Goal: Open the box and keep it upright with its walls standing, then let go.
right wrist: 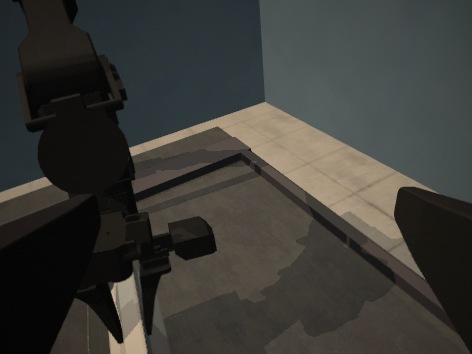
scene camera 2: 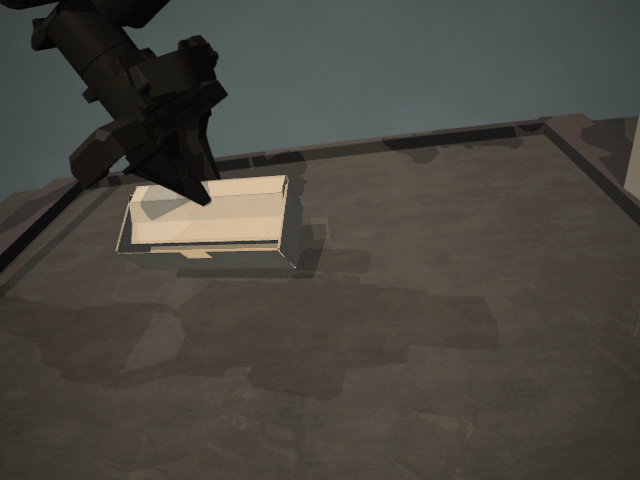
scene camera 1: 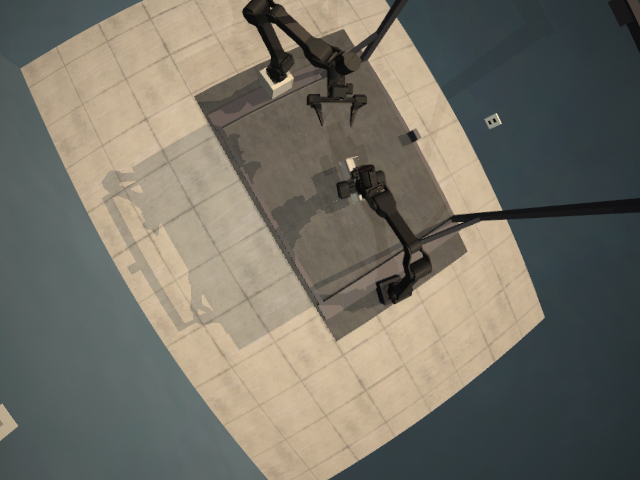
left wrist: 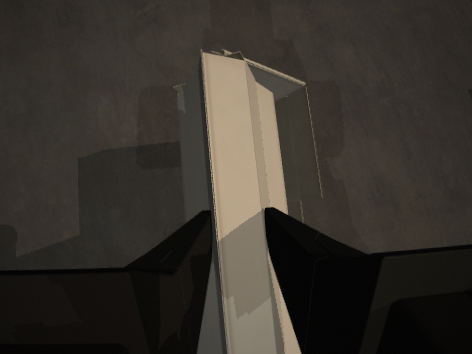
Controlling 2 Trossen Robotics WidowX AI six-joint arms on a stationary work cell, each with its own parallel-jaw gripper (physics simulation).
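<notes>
A long cream and grey box point(scene camera 1: 351, 164) point(scene camera 2: 206, 227) point(left wrist: 235, 145) point(right wrist: 131, 320) looks upright, with its side walls standing. A narrow gap shows between its cream top panel and the tabbed front wall in scene camera 2. I cannot tell if its base touches the table. My left gripper point(scene camera 2: 211, 190) point(left wrist: 238, 218) point(right wrist: 135, 337) is shut on the box, one finger on each side of the cream top part. In scene camera 1 its fingertips are hidden under the arm. My right gripper point(scene camera 1: 337, 125) point(right wrist: 249, 205) is open and empty, apart from the box, above it in scene camera 1.
The dark table point(scene camera 1: 336, 242) point(scene camera 2: 465, 403) has a raised rim point(scene camera 2: 465, 136) point(right wrist: 320, 205). A small dark block point(scene camera 1: 413, 135) sits at its right edge in scene camera 1. Dark frame bars point(scene camera 1: 542, 209) point(scene camera 1: 383, 28) reach over the right side there.
</notes>
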